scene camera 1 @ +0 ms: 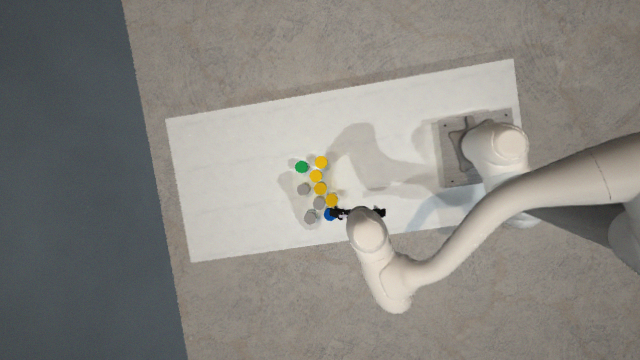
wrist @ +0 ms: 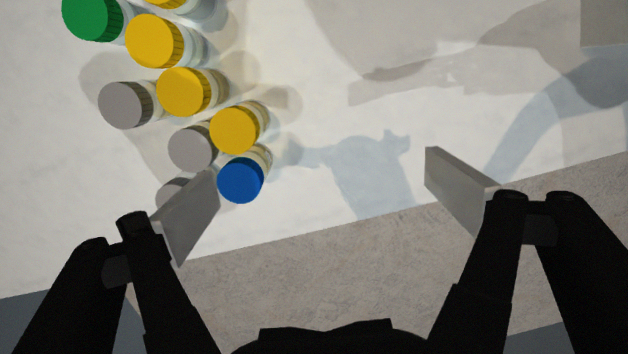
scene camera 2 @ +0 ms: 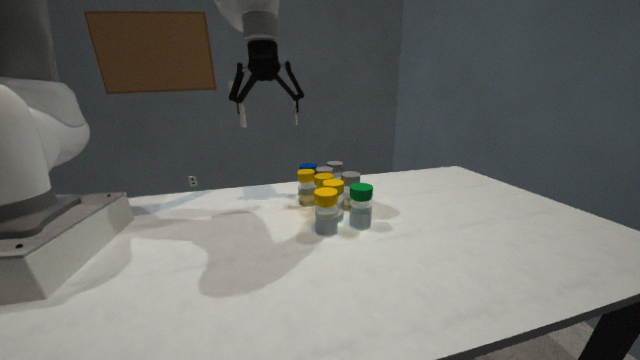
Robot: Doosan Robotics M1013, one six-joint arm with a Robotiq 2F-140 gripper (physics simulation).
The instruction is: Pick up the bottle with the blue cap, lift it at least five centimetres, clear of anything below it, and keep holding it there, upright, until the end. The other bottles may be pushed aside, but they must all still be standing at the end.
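Pixels of known places: gripper, fingertip midpoint: (wrist: 319, 177) (scene camera 2: 270, 125); arm's base, origin of the base link: (scene camera 2: 7, 222).
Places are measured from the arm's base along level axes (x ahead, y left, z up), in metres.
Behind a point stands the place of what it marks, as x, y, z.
Note:
The bottle with the blue cap (scene camera 1: 328, 215) {0.689, 0.076, 0.007} (scene camera 2: 308, 166) {0.678, 0.063, 0.007} (wrist: 240, 180) {0.677, 0.073, 0.007} stands upright at the table's long edge, in the corner of a tight group. A yellow-capped bottle (scene camera 1: 331, 200) {0.654, 0.018, 0.007} (scene camera 2: 306, 176) {0.646, -0.008, -0.001} (wrist: 234, 130) {0.651, 0.017, 0.007} and a grey-capped bottle (scene camera 1: 319, 203) {0.709, 0.013, 0.007} (wrist: 190, 148) {0.709, 0.012, 0.007} stand close beside it. In scene camera 2 its body is mostly hidden behind the yellow-capped one. My gripper (scene camera 1: 359, 212) {0.569, 0.064, 0.142} (scene camera 2: 270, 124) {0.569, 0.064, 0.142} (wrist: 319, 177) {0.569, 0.064, 0.142} is open and empty, pointing down, well above the bottle tops. It is offset toward the robot base; in the wrist view the blue cap appears near the inner side of the left finger.
Other upright bottles: green-capped (scene camera 1: 301, 167) {0.730, -0.163, 0.007} (scene camera 2: 361, 192) {0.716, -0.188, 0.003} (wrist: 91, 17) {0.726, -0.158, 0.007}, grey-capped (scene camera 1: 310, 217) {0.767, 0.058, 0.007} (scene camera 2: 335, 164) {0.764, 0.043, 0.007} partly behind the left finger in the wrist view, another grey-capped (scene camera 1: 303, 189) {0.754, -0.069, 0.007} (wrist: 124, 105) {0.750, -0.066, 0.007}, and further yellow-capped ones (scene camera 1: 321, 162) {0.640, -0.154, 0.007} (scene camera 2: 326, 197) {0.631, -0.180, 0.004}. The robot's base block (scene camera 1: 447, 170) {0.138, 0.062, -0.010} (scene camera 2: 90, 250) {0.133, -0.038, -0.081} stands on the white table (scene camera 1: 225, 150) {1.059, -0.366, -0.098} (scene camera 2: 450, 260) {0.817, -0.361, -0.098}.

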